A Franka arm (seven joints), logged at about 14 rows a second.
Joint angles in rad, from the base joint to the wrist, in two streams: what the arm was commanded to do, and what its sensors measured. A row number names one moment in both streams.
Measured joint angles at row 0:
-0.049, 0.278, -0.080, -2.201, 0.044, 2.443, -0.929
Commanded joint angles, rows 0 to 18:
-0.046, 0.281, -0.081, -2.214, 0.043, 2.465, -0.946
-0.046, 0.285, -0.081, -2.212, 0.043, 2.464, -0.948
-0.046, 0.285, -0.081, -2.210, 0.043, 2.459, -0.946
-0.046, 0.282, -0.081, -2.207, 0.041, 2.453, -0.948
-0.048, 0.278, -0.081, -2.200, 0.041, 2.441, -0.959
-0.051, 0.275, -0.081, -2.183, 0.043, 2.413, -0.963
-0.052, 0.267, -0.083, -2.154, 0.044, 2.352, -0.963
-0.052, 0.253, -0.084, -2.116, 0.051, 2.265, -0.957
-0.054, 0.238, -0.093, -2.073, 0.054, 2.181, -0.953
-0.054, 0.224, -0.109, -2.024, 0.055, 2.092, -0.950
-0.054, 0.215, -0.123, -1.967, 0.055, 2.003, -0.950
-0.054, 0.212, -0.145, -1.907, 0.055, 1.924, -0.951
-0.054, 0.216, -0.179, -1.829, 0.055, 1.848, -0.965
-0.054, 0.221, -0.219, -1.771, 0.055, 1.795, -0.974
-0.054, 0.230, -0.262, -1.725, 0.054, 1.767, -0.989
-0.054, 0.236, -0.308, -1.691, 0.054, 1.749, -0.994
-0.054, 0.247, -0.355, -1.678, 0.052, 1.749, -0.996
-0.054, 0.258, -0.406, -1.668, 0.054, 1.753, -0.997
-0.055, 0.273, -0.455, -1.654, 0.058, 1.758, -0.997
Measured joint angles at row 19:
-0.058, 0.218, -0.377, -1.710, 0.045, 1.775, -0.978
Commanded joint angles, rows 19 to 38:
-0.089, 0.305, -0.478, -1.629, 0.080, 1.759, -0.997
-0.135, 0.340, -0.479, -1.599, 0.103, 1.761, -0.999
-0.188, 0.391, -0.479, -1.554, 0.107, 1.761, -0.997
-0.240, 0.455, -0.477, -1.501, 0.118, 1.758, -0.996
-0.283, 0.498, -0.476, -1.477, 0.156, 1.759, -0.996
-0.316, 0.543, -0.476, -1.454, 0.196, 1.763, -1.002
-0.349, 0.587, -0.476, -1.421, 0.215, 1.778, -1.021
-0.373, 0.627, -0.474, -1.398, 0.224, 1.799, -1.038
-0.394, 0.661, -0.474, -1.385, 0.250, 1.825, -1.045
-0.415, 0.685, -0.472, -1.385, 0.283, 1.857, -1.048
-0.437, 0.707, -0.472, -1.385, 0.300, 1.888, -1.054
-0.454, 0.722, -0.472, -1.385, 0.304, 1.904, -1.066
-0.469, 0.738, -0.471, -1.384, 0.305, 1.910, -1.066
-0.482, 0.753, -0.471, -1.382, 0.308, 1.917, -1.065
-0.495, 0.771, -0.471, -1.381, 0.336, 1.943, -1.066
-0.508, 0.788, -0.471, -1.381, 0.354, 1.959, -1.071
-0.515, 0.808, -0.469, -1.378, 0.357, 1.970, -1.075
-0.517, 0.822, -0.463, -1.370, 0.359, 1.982, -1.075
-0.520, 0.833, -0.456, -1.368, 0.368, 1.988, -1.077
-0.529, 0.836, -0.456, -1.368, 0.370, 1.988, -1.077
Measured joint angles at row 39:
-0.505, 0.804, -0.469, -1.416, 0.343, 1.990, -1.058
